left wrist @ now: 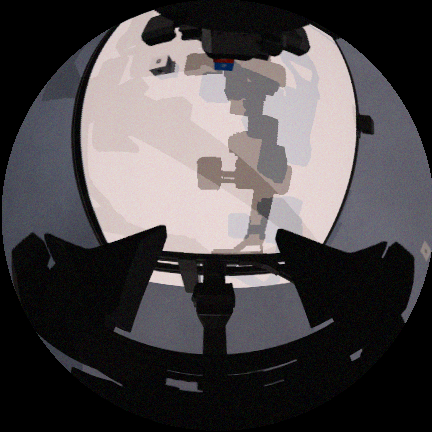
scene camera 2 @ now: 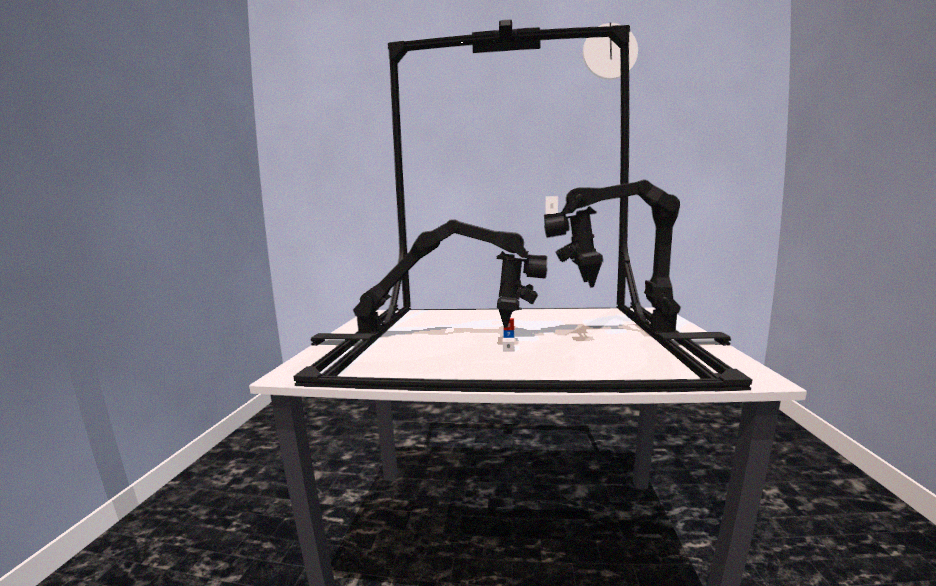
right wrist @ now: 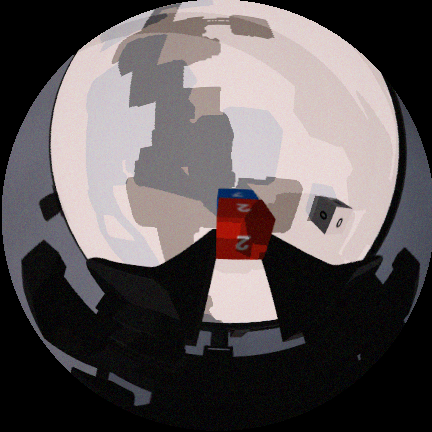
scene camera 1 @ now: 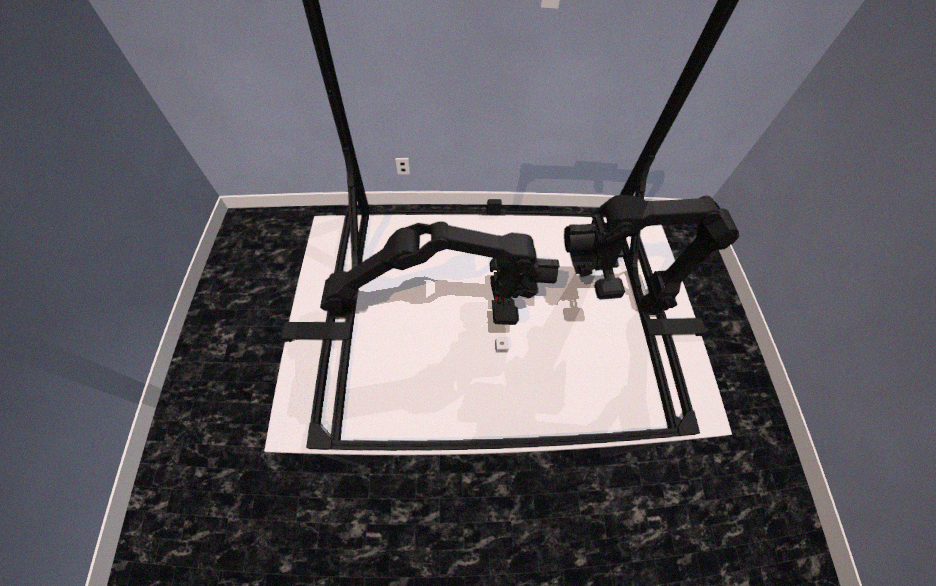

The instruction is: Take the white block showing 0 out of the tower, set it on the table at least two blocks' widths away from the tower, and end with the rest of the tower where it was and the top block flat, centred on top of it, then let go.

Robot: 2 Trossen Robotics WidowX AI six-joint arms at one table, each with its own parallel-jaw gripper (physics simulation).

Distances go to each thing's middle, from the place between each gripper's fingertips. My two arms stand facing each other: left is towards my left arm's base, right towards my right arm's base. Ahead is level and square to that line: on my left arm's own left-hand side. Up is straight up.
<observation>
Right now the red block showing 2 [right wrist: 243, 226] is 10 mm to the left of my right hand and 10 mm above it.
My left hand is 24 cm to the left of the red block showing 2 and 12 cm above it.
</observation>
